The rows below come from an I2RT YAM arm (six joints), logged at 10 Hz.
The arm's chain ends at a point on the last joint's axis. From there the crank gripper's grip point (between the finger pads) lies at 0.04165 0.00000 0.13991 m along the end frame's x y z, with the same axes.
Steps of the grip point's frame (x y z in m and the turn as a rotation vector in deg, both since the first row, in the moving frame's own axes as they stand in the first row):
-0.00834 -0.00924 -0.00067 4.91 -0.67 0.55
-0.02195 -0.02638 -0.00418 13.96 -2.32 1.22
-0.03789 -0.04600 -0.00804 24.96 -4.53 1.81
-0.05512 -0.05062 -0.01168 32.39 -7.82 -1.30
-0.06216 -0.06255 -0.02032 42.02 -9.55 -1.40
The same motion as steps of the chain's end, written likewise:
-0.00676 0.00236 -0.00065 4.91 -0.67 0.55
-0.01666 0.00675 -0.00171 13.96 -2.32 1.22
-0.02799 0.01257 0.00198 24.96 -4.53 1.81
-0.03582 0.02633 0.00621 32.39 -7.82 -1.30
-0.03922 0.03373 0.01147 42.02 -9.55 -1.40

